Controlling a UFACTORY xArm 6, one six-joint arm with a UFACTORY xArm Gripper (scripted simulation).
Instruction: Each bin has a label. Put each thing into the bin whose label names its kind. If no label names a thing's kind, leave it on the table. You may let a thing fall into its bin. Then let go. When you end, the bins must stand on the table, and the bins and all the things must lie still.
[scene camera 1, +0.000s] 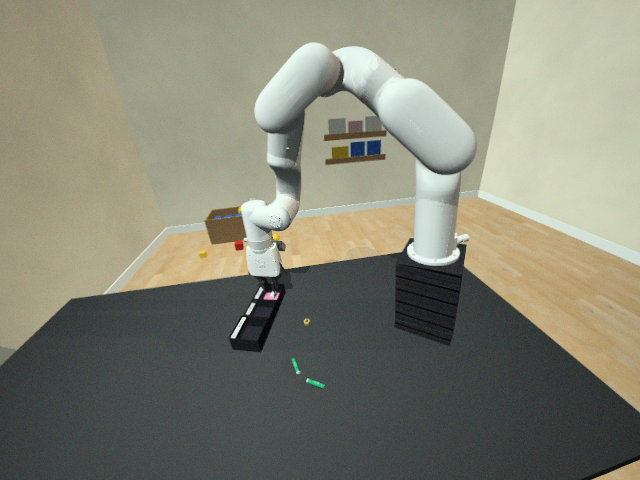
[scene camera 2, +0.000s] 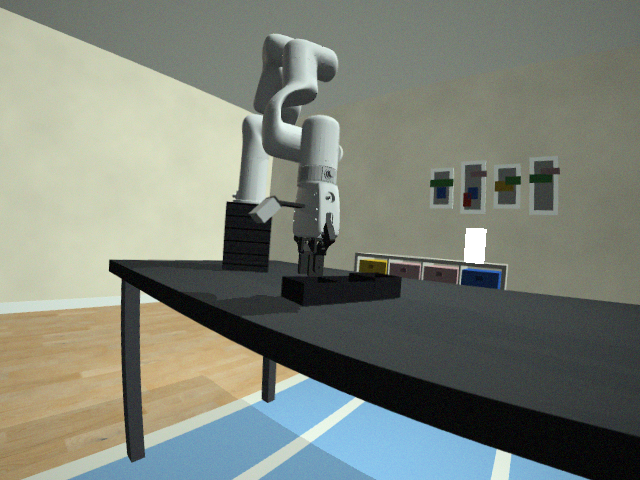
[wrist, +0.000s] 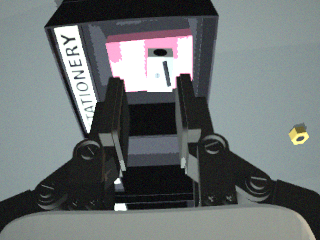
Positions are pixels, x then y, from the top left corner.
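My gripper is visible to me in scene camera 1 (270, 289). Scene camera 2 and the wrist view show my gripper too, and there one and the same spot on it is (scene camera 2: 311, 255) and (wrist: 100, 139).
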